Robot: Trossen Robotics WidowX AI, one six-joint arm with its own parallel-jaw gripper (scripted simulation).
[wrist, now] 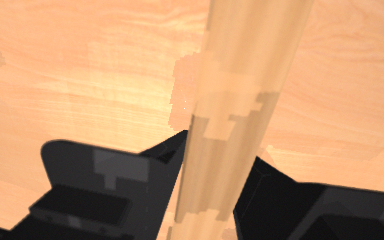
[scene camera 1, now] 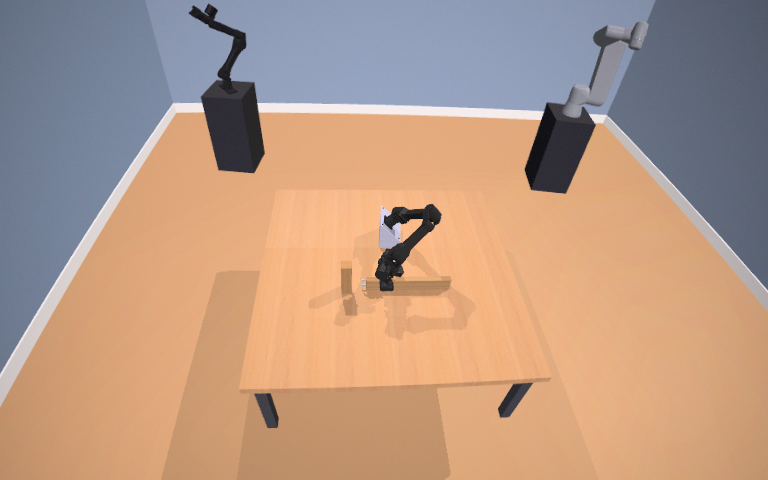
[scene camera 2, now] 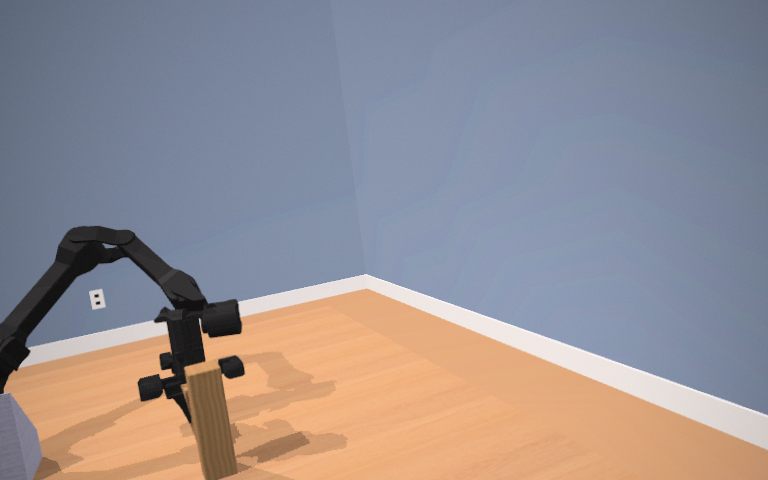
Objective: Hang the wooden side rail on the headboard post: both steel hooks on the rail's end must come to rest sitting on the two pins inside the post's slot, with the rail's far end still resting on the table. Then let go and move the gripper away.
Note:
In view: my gripper (scene camera 2: 198, 420) and a wooden side rail (wrist: 245, 59).
My gripper shows as well in the wrist view (wrist: 205, 138).

